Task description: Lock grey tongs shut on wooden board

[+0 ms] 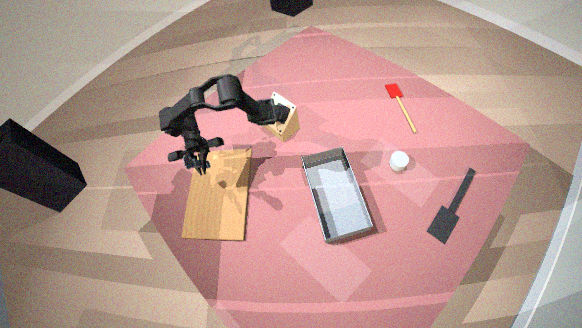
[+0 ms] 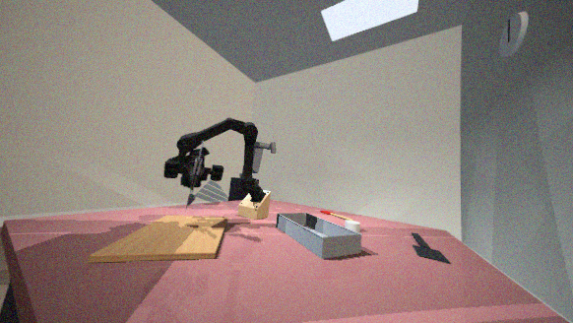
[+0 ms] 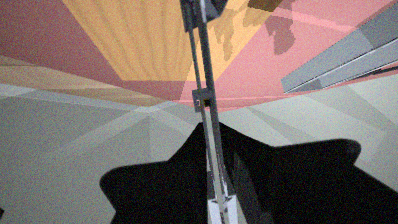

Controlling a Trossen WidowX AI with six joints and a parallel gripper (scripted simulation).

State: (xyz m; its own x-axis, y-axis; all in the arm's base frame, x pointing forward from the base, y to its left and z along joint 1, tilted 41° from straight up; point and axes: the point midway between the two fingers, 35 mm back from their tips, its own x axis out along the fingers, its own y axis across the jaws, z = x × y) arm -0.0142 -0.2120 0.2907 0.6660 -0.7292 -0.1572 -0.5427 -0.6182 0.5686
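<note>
My gripper tip is 1 cm past the wooden board, 1 cm to the left of it and 15 cm above it. From my gripper tip the other things lie so: white cylinder 44 cm ahead, 51 cm to the left, 14 cm below; grey roasting tin 33 cm ahead, 26 cm to the left, 13 cm below; red spatula 29 cm ahead, 78 cm to the left, 15 cm below.
</note>
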